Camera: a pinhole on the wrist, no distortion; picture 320 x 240 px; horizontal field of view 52.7 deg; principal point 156.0 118.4 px. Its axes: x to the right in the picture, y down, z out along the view. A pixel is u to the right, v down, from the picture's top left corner.
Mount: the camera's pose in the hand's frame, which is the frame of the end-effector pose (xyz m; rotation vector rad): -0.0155 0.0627 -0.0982 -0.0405 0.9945 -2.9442
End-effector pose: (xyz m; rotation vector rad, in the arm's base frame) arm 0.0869 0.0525 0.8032 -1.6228 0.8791 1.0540
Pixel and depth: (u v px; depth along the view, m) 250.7 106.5 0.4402
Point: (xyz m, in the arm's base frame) 0.1576 0.3658 0.9494
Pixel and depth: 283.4 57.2 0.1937
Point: 0.0636 0.1414 0.8806
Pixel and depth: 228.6 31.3 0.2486
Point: 0.0650 0.2017 0.8539
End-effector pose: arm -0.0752 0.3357 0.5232 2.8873 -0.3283 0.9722
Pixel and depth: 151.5 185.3 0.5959
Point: 0.2043 0.6761 0.2922
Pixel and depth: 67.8 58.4 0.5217
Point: 0.2941 0.4240 0.3118
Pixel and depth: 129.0 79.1 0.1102
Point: -0.0804 0.3297 0.5237
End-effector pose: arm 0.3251 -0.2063 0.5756 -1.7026 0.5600 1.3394
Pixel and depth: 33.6 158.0 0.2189
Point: 0.3861 -0.0995 0.5338
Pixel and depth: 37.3 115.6 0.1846
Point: 0.3527 -0.1326 0.5349
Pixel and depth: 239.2 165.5 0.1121
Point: 0.3375 -0.2184 0.6205
